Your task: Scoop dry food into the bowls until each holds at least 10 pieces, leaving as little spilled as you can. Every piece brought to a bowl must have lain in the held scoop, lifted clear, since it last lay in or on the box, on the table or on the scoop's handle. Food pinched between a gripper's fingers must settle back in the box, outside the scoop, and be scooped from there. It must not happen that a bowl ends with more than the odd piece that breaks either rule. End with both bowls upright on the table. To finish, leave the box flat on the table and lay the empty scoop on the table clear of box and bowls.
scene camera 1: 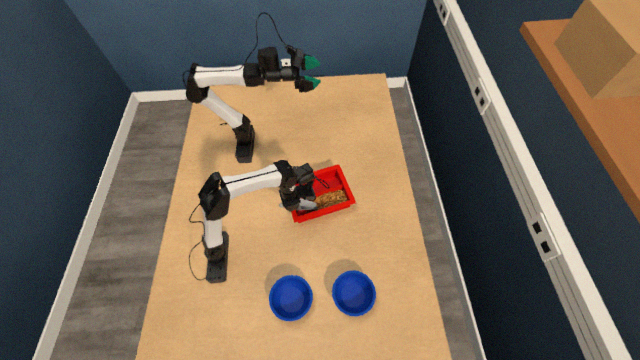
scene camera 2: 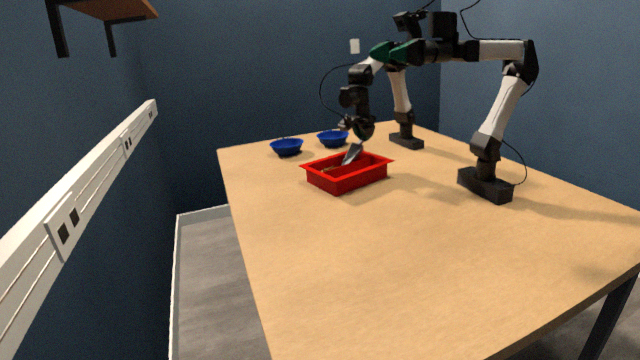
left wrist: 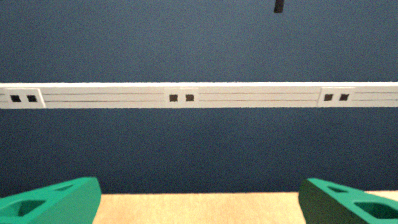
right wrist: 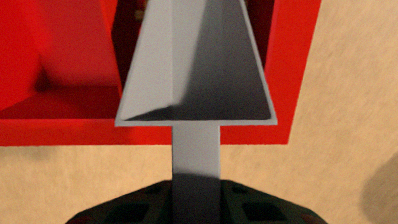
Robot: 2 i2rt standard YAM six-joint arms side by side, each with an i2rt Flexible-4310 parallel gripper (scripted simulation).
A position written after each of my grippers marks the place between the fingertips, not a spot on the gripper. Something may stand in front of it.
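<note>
I see a red box [scene camera 2: 362, 172], and I find the box [scene camera 1: 333, 176] and again the box [right wrist: 66, 94]; in the left wrist view the box is out of frame. My left gripper [scene camera 2: 379, 54] is visible too, the same left gripper [scene camera 1: 320, 72] and left gripper [left wrist: 199, 187]. Here is my right gripper [right wrist: 196, 189]. A grey scoop [right wrist: 195, 73] is visible as well, though in the left wrist view the scoop is out of frame. There is a blue bowl [scene camera 1: 354, 294], and there is also a blue bowl [scene camera 1: 290, 296].
</note>
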